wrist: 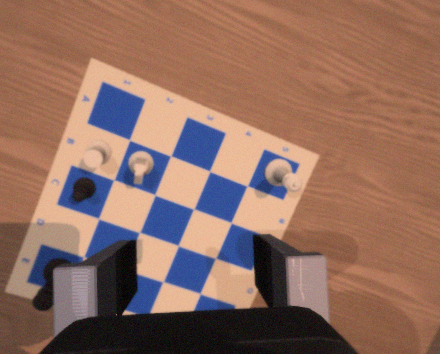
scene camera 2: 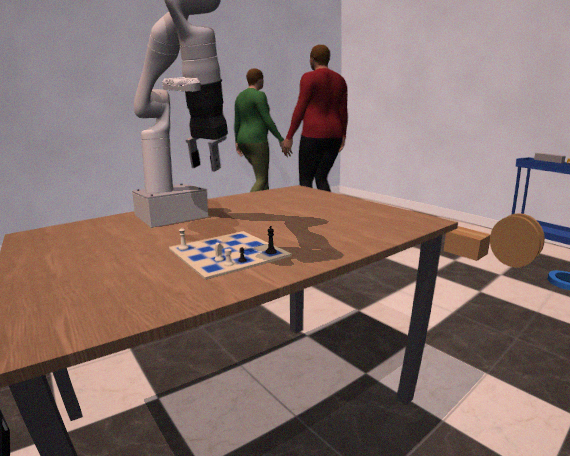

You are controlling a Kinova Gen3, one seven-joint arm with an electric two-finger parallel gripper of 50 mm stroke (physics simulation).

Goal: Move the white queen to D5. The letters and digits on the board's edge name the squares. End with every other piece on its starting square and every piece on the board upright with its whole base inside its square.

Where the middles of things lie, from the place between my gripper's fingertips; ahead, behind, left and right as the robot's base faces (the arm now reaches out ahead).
My gripper is now 200 mm above the chessboard (scene camera 2: 200,256), 50 mm to the right of it and 10 mm past it. Also, from my hand: black king (wrist: 43,301) 170 mm below, 120 mm to the left, 70 mm ahead.
